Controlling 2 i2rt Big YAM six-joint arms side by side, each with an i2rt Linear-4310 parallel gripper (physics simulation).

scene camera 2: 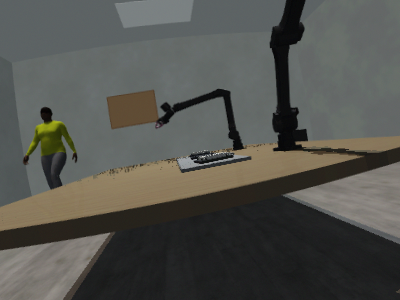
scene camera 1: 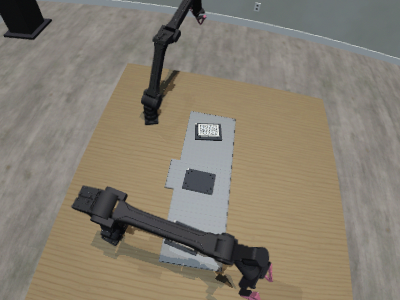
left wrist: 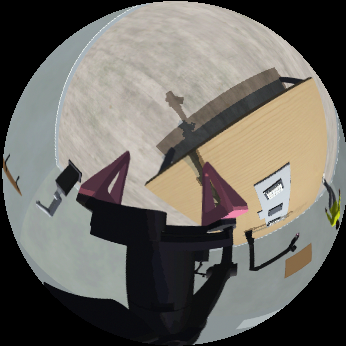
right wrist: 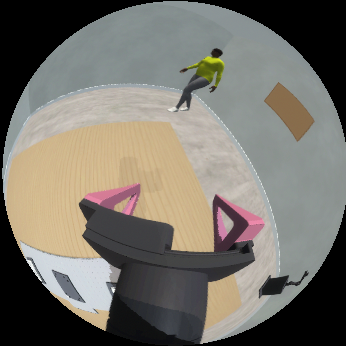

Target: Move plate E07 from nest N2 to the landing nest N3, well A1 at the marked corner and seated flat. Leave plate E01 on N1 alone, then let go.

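A white well plate [scene camera 1: 208, 130] [left wrist: 274, 191] sits in a dark nest at the far end of the grey board [scene camera 1: 210, 152] [left wrist: 285, 175]. The middle nest [scene camera 1: 199, 181] [right wrist: 69, 286] is dark and bare. Another nest [scene camera 1: 181, 246] is mostly hidden under the right arm; white shows in it in both wrist views. The labels E01, E07, N1, N2 and N3 and the marked corner cannot be read. My left gripper [scene camera 1: 201, 19] [left wrist: 167, 158] is open and empty, high beyond the table's far edge. My right gripper [scene camera 1: 261, 285] [scene camera 2: 159, 124] [right wrist: 176, 193] is open and empty, above the table, right of the board.
The wooden table [scene camera 1: 280, 150] [scene camera 2: 125, 185] [right wrist: 90, 150] carries both arm bases. The right arm crosses over the near end of the board in scene camera 1. A person in a yellow top [scene camera 2: 51, 137] [right wrist: 209, 68] is in the room beyond the table.
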